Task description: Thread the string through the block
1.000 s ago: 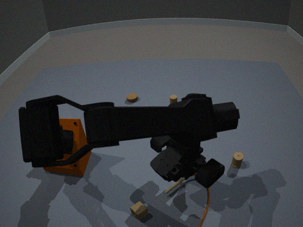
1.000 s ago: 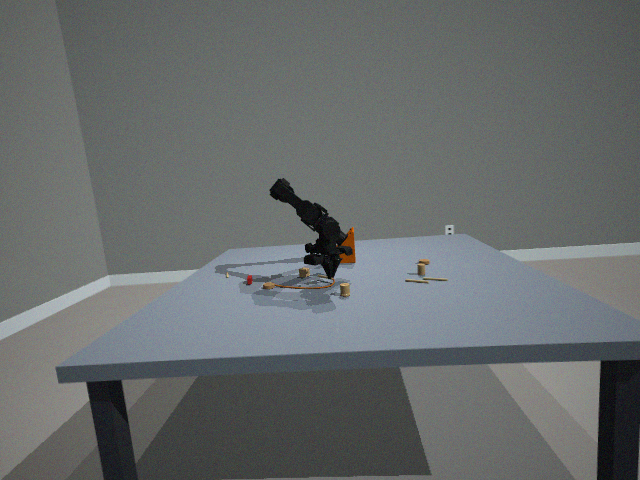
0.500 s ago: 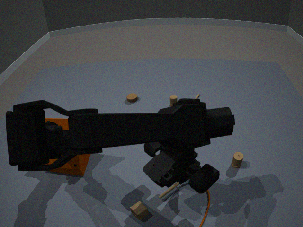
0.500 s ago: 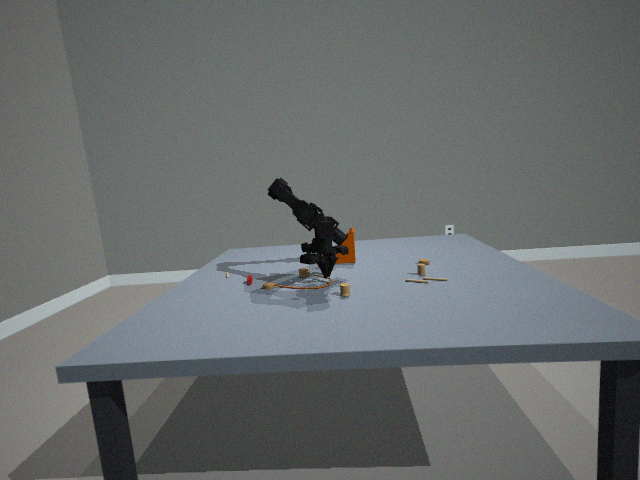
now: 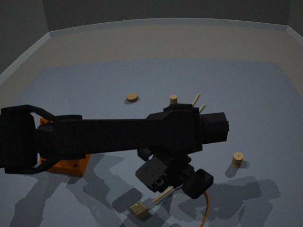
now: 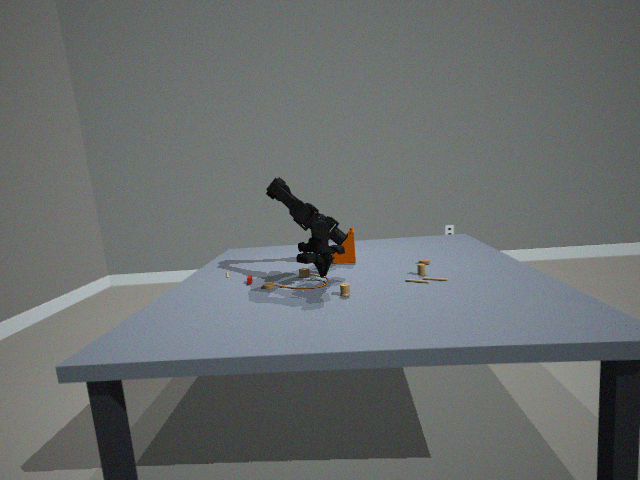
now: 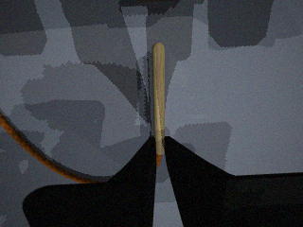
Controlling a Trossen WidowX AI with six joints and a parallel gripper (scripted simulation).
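Right now the wooden block is 80 mm to the right of my gripper tip and 70 mm behind it. The rest, counted from my gripper tip: thin wooden stick: 10 mm to the right, 10 mm behind; then round wooden button: 190 mm to the right, 60 mm ahead, 10 mm below; then red piece: 280 mm to the right, 10 mm behind.
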